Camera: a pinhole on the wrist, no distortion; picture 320 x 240 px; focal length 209.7 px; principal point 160.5 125.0 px. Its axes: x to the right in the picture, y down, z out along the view. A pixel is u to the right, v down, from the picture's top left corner.
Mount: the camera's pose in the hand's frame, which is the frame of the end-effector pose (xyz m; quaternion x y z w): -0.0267 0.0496 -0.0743 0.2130 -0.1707 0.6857 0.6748
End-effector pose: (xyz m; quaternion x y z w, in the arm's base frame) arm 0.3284 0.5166 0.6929 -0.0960 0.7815 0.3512 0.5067
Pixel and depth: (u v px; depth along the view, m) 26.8 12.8 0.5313
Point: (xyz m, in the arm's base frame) 0.5842 0.3232 0.1705
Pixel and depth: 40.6 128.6 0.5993
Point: 0.7960 0.2745 0.3807
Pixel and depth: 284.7 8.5 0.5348
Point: 0.5454 0.9585 0.3276
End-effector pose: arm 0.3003 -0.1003 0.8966 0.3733 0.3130 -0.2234 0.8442
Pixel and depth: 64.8 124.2 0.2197
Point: 0.2214 -0.2384 0.8631
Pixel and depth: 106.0 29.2 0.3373
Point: 0.3419 -0.3657 0.7809
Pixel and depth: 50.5 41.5 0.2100
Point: 0.2722 -0.2369 0.7963
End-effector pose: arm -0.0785 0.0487 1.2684 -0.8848 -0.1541 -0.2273 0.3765
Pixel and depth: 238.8 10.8 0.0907
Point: -0.0349 0.0429 1.2525
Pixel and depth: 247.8 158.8 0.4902
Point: -0.0277 0.3982 0.9719
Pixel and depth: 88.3 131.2 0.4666
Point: -0.1670 0.4454 1.3128
